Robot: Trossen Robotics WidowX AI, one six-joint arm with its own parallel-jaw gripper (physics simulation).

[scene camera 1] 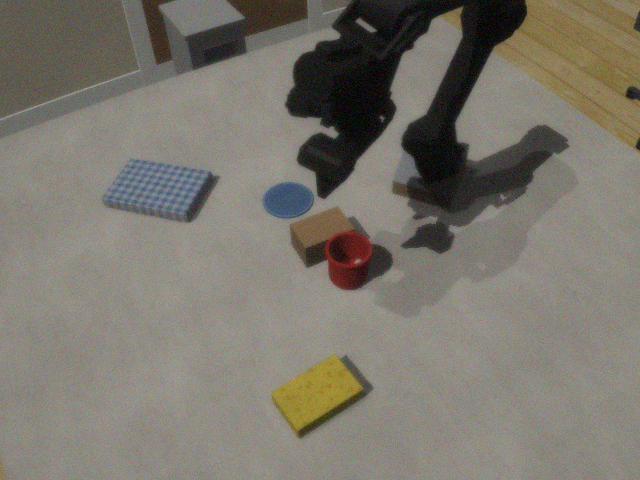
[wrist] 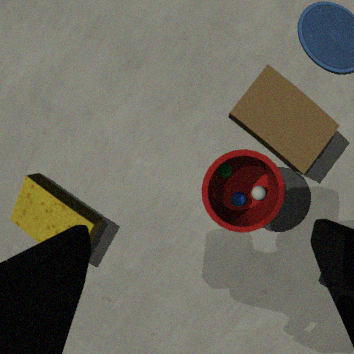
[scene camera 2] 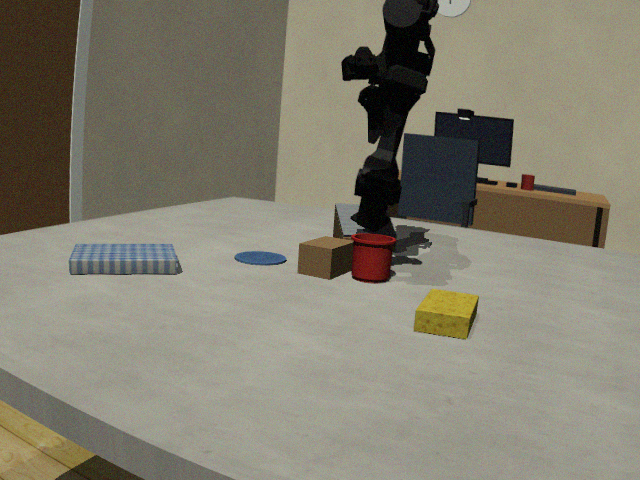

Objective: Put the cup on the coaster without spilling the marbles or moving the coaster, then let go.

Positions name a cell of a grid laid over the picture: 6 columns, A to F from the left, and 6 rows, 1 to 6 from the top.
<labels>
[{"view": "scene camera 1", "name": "my gripper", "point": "D3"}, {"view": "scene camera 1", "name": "red cup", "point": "D4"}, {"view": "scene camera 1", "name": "yellow sponge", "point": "C5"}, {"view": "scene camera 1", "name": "blue coaster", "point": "C3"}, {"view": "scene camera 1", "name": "brown block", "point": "C3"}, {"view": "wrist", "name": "my gripper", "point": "D5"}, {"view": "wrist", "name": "red cup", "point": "E3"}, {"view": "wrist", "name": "yellow sponge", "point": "A4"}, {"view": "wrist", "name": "brown block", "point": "E2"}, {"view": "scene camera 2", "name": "my gripper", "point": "D2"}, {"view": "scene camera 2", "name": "red cup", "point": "D4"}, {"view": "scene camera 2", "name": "yellow sponge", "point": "E4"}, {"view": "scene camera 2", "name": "brown block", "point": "D4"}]
</labels>
